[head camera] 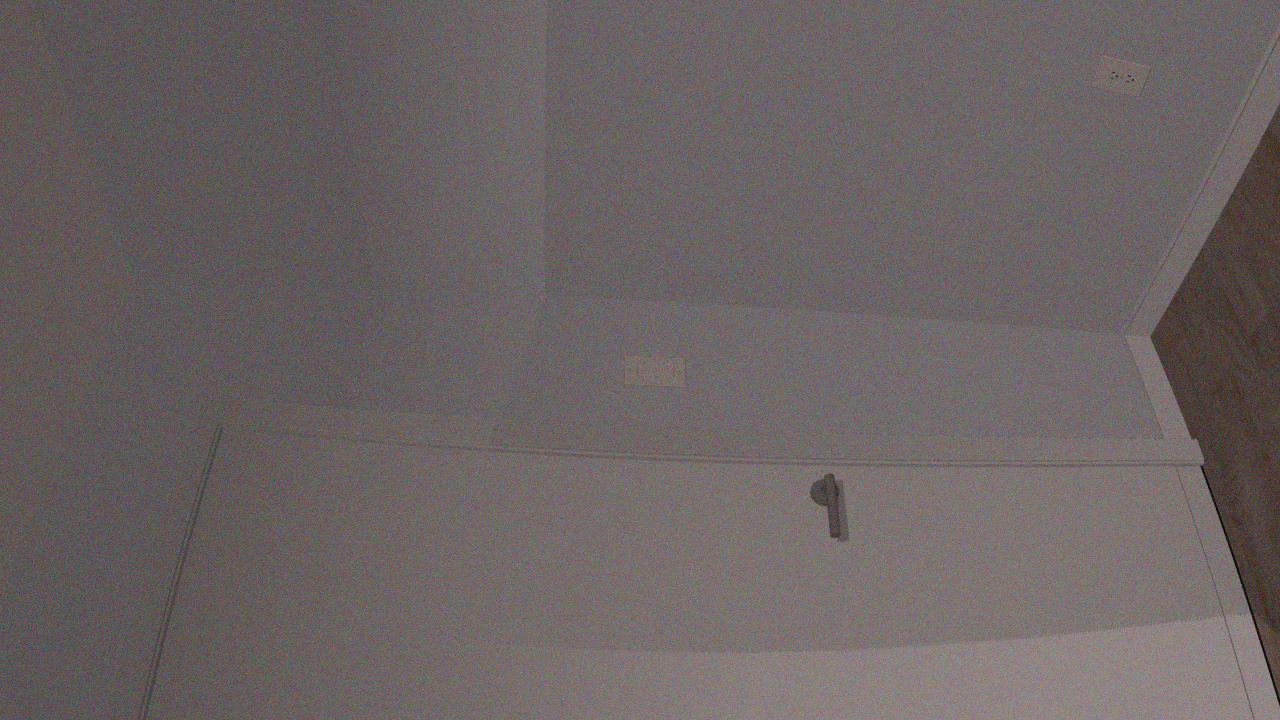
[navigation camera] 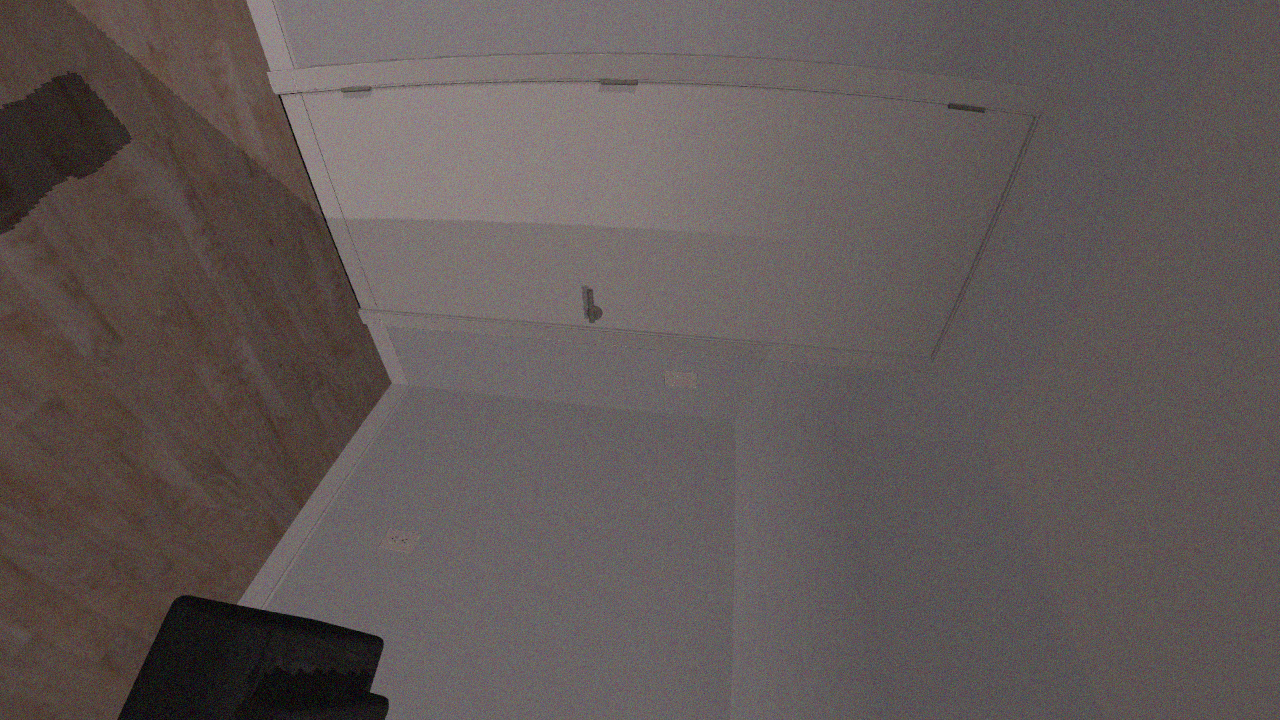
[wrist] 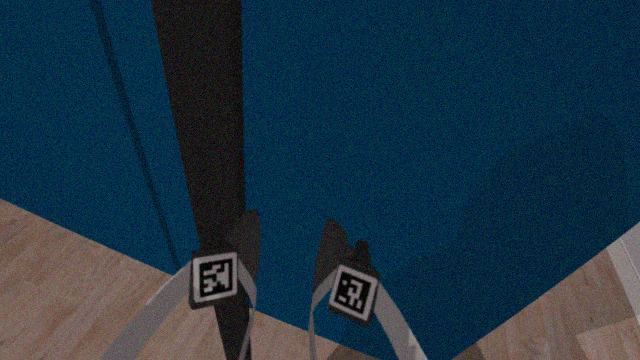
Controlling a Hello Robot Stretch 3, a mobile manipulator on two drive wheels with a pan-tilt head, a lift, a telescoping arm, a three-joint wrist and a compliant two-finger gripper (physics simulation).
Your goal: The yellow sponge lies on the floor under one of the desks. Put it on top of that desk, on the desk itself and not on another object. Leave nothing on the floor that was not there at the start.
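Places are measured from the robot's base along level axes (x ahead, y left, z up), in metres.
Pixels of known places: gripper, fingertip midpoint: (wrist: pixel 289 239).
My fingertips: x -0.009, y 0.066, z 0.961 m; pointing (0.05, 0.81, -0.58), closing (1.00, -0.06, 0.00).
Behind a point stands the place of what it marks.
My gripper (wrist: pixel 289 239) {z 0.961, x -0.009, y 0.066 m} is open in the wrist view, its two fingertips apart with no thing held between them. Behind it is a large blue surface, and a dark post stands between that surface and the left finger. The yellow sponge does not show in any of the views. No desk that I can make out shows either.
The blue surface (wrist: pixel 400 125) {z 0.874, x 0.153, y 0.345 m} has wooden floor (wrist: pixel 75 280) {z 0.001, x -0.726, y 0.498 m} along its lower edges. The dark post (wrist: pixel 210 125) runs down the wrist view. A white door (head camera: pixel 626 555) {z 1.267, x 1.018, y -1.181 m} (navigation camera: pixel 626 161) {z 1.039, x 1.144, y -0.833 m} and grey walls show sideways. A black robot part (navigation camera: pixel 241 662) {z 1.155, x 0.043, y -0.132 m} shows at the lower left.
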